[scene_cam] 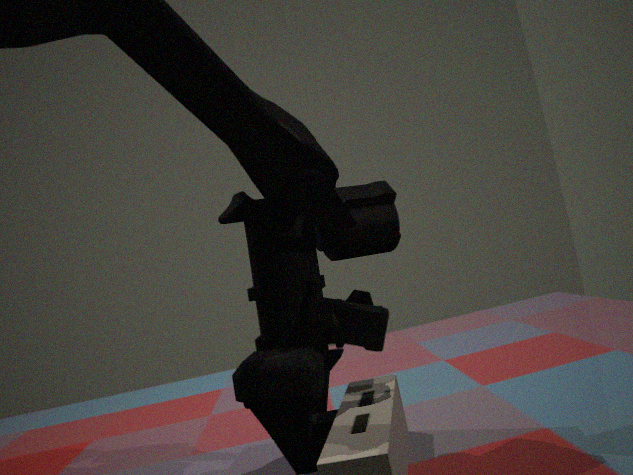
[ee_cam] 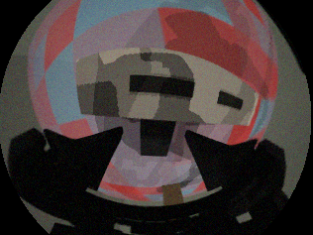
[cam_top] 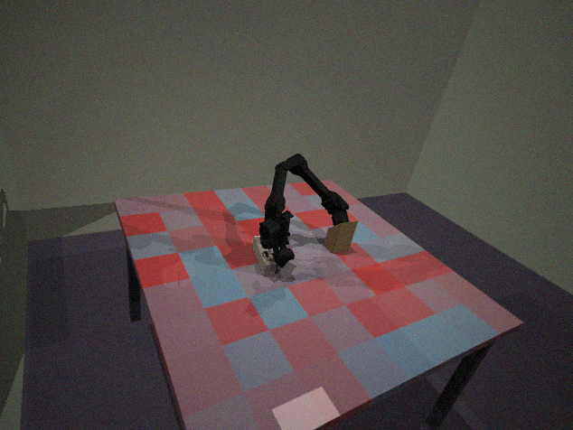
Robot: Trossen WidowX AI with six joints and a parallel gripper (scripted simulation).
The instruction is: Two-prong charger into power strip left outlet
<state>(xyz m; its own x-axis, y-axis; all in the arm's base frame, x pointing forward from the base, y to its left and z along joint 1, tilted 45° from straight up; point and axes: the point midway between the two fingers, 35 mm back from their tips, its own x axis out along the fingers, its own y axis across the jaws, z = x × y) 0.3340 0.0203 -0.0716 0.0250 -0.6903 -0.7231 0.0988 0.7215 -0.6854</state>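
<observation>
My gripper tip is now 2 cm short of the black two-prong charger and 1 cm below it.
</observation>
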